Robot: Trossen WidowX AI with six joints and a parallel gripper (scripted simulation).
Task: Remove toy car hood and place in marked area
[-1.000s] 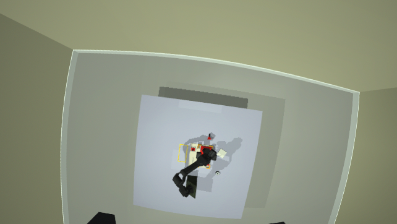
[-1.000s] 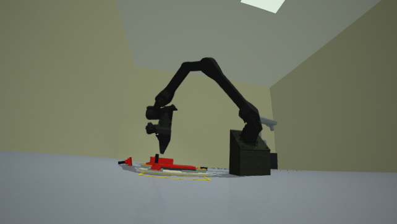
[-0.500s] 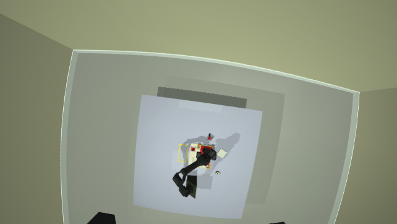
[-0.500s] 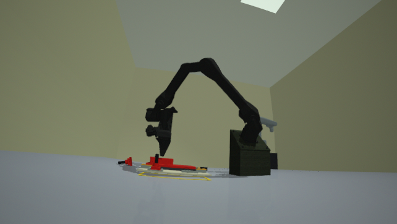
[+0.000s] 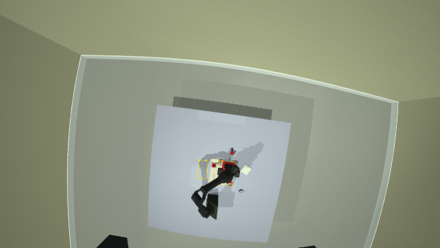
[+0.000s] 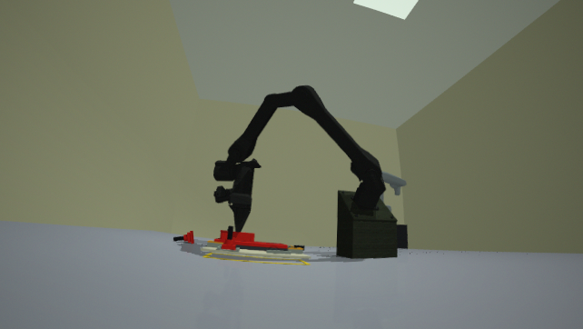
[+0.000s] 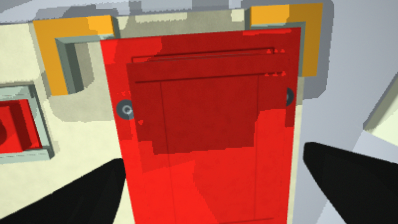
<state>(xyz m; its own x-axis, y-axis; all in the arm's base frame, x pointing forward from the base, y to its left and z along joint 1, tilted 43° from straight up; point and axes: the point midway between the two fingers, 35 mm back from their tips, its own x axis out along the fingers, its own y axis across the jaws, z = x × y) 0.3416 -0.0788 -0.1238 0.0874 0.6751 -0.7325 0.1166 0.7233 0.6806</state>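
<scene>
My gripper tip is now 10 mm above the red hood. Round my gripper tip: white square piece 170 mm to the right, 40 mm below, 20 mm behind; ring 240 mm behind, 130 mm to the right, 40 mm below.
</scene>
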